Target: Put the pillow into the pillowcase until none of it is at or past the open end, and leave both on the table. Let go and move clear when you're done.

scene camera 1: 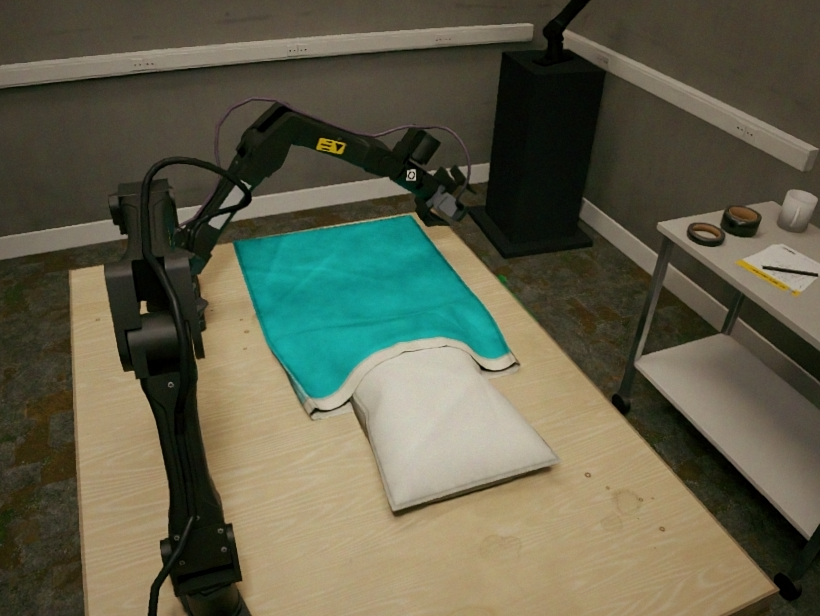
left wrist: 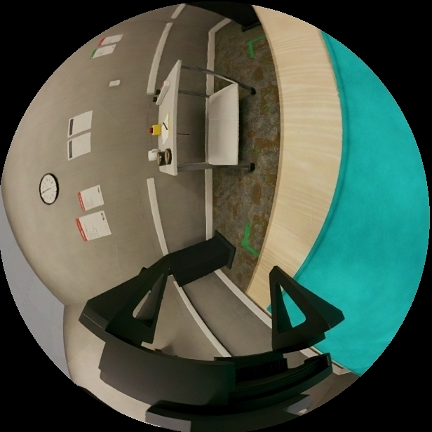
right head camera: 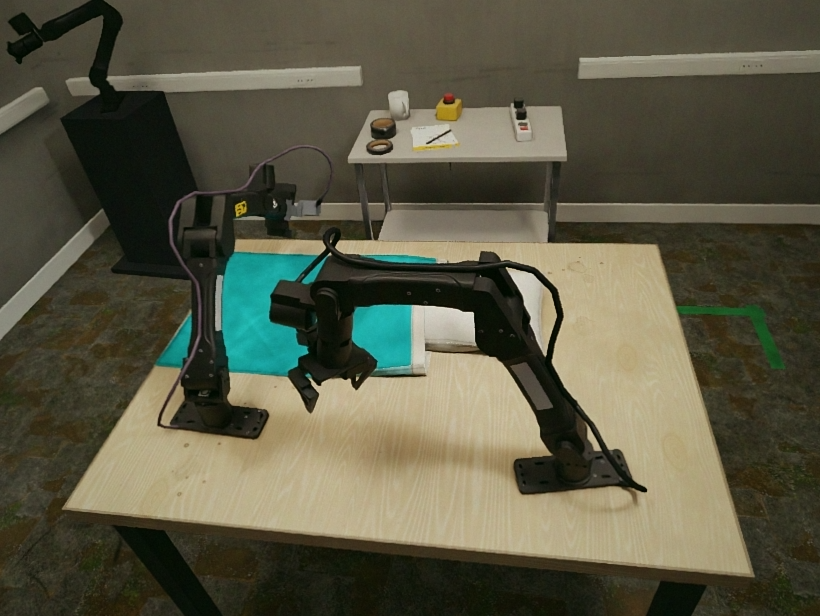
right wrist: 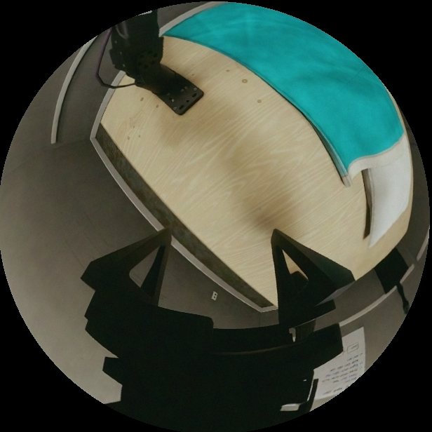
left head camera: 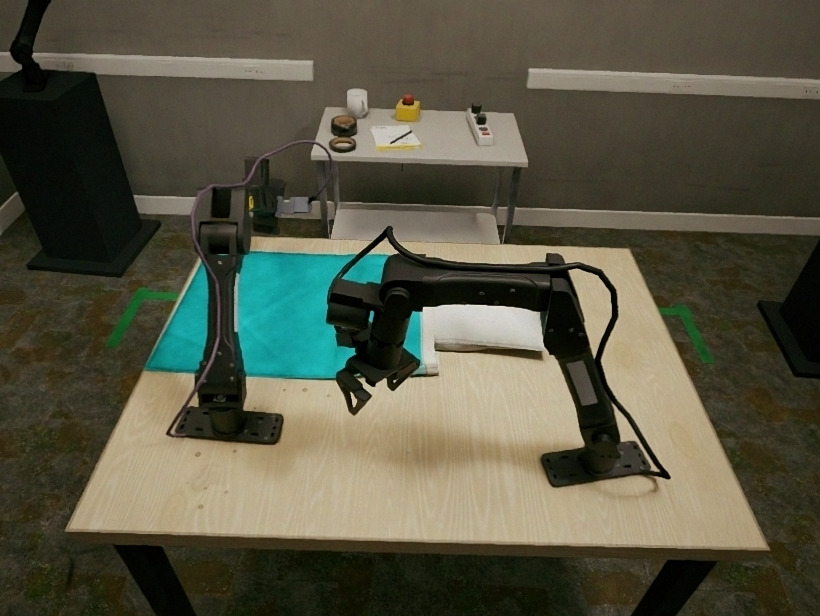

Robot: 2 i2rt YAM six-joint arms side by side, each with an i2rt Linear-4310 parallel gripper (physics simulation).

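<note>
The teal pillowcase [left head camera: 285, 331] [right head camera: 258, 331] [scene camera 1: 364, 285] [left wrist: 385, 200] [right wrist: 310, 70] lies flat on the table, its cream-hemmed open end toward the right in the head views. The white pillow [left head camera: 490, 328] [right head camera: 450, 331] [scene camera 1: 450, 431] [right wrist: 392, 200] lies partly inside; a large part sticks out past the open end. In scene camera 1 the upper hem arches over it. My left gripper [left wrist: 222, 267] is open and empty, raised near the case's closed end at the far side. My right gripper [left head camera: 376, 398] [right head camera: 334, 397] [right wrist: 220, 234] is open and empty, above the table in front of the case.
The table [left head camera: 397, 490] [right head camera: 397, 490] [scene camera 1: 291, 503] carries both arm bases near its front. My right arm crosses above the case and pillow in the head views. Behind stands a side table [left head camera: 437, 149] [right head camera: 477, 149] with a mug, tape rolls and a power strip.
</note>
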